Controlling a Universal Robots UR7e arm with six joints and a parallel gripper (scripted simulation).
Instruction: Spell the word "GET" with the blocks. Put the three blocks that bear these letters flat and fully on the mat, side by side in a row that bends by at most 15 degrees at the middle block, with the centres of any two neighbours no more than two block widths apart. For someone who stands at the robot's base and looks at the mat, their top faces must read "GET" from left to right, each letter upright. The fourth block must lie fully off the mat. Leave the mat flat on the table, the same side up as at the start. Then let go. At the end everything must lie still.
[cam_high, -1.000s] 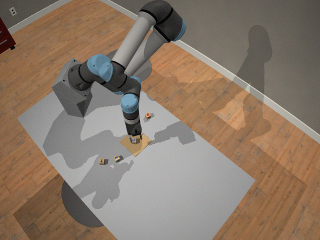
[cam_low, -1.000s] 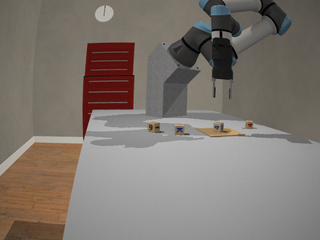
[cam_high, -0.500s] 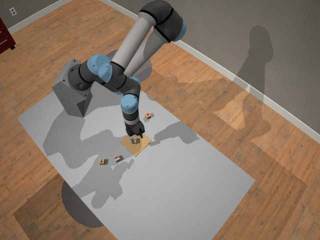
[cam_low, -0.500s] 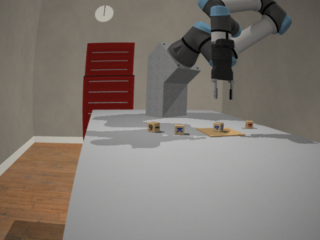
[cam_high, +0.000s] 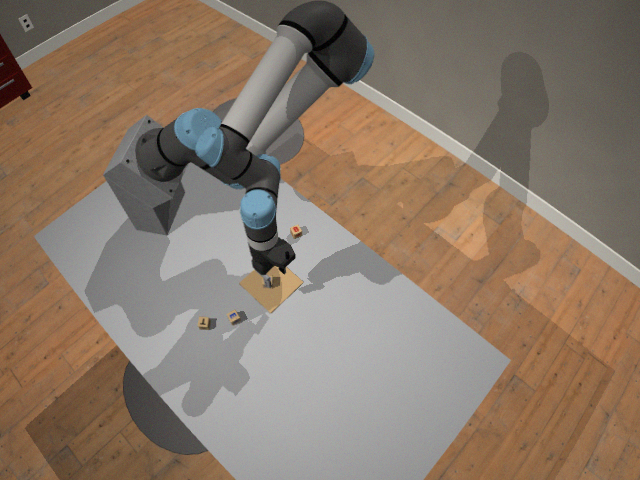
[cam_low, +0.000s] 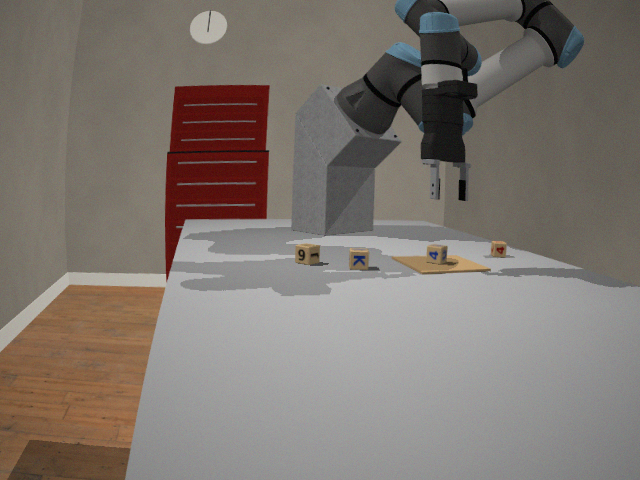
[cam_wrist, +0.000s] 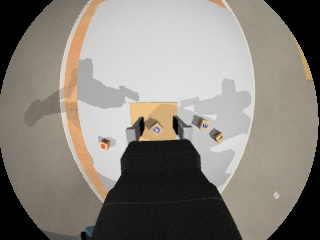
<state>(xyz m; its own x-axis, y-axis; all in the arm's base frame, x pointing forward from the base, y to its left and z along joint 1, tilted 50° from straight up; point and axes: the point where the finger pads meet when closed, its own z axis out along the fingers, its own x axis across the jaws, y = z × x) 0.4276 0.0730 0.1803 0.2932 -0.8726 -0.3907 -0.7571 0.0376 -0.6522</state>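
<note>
My hand is 40 mm past the tan mat and 130 mm above it. The rest, counted from my hand: E block (10 mm ahead, 150 mm to the right, 120 mm below).
</note>
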